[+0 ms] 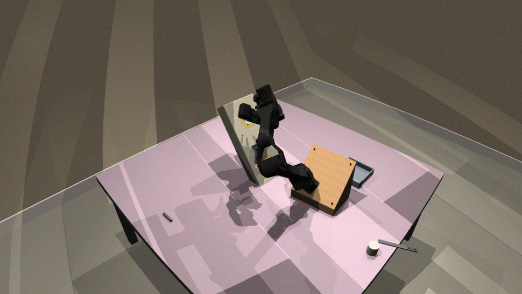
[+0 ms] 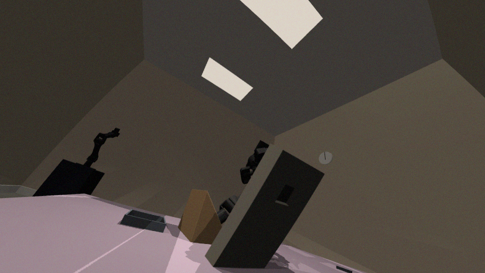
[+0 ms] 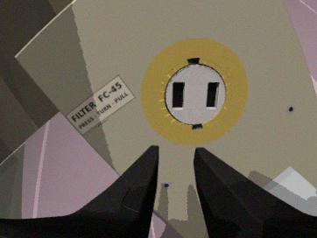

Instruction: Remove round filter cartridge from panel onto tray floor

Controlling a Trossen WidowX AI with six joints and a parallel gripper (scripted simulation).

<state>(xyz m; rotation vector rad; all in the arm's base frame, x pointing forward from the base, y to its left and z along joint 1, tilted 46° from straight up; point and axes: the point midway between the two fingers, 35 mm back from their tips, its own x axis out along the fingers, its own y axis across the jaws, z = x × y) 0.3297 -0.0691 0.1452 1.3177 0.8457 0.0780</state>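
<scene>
My gripper tip is 50 mm short of the round grey filter cartridge, 20 mm to the left of it and 30 mm above it. The rest, counted from my gripper tip: grey tray (370 mm behind, 340 mm to the right, 250 mm below); service panel (10 mm ahead, 30 mm to the right, 100 mm below).
</scene>
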